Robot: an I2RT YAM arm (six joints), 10 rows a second.
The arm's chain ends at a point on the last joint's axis. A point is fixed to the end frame.
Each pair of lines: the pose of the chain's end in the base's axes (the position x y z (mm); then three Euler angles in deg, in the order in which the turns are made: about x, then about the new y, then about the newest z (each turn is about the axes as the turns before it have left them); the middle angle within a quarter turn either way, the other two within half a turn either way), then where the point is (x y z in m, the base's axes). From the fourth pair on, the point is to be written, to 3 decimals.
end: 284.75 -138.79 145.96 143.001 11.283 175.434
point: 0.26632 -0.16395 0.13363
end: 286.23 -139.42 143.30 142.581 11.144 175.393
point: 0.26775 -0.16465 0.13120
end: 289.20 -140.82 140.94 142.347 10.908 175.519
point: 0.27059 -0.16602 0.12897
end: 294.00 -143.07 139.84 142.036 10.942 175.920
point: 0.275 -0.168 0.128
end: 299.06 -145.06 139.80 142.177 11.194 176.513
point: 0.280 -0.170 0.128
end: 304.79 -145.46 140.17 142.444 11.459 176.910
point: 0.286 -0.170 0.128
